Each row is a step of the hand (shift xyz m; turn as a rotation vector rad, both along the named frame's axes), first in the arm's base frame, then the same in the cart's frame.
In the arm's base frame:
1: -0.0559 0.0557 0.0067 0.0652 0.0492 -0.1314
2: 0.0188 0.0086 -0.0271 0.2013 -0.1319 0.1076
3: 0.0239 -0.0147 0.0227 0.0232 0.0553 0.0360
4: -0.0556 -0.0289 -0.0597 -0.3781 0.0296 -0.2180
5: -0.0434 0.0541 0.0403 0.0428 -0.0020 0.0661
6: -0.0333 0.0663 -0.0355 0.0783 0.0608 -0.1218
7: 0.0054 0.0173 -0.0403 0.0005 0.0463 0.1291
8: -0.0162 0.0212 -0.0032 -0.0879 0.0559 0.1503
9: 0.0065 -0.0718 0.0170 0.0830 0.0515 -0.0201
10: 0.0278 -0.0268 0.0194 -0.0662 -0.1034 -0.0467
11: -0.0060 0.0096 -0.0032 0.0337 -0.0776 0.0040
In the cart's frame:
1: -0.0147 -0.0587 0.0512 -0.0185 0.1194 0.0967
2: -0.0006 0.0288 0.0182 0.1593 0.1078 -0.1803
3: 0.0254 0.0061 -0.0249 0.0584 -0.0211 0.0321
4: -0.0862 0.0066 0.0043 -0.3878 -0.1358 0.1500
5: 0.0143 -0.0712 0.0341 0.0701 -0.0119 -0.0339
6: -0.0213 -0.0178 0.0774 0.0008 0.1195 0.1019
7: -0.0150 0.0256 0.0327 0.0972 -0.0956 -0.0150
8: -0.0056 -0.0150 0.0216 0.0523 -0.1750 -0.0091
9: -0.0108 0.0121 -0.0723 0.0639 0.0591 0.0488
10: 0.0217 0.0141 -0.0346 -0.1124 0.0098 -0.0673
11: -0.0027 -0.0047 0.0105 -0.0021 0.0415 -0.0738

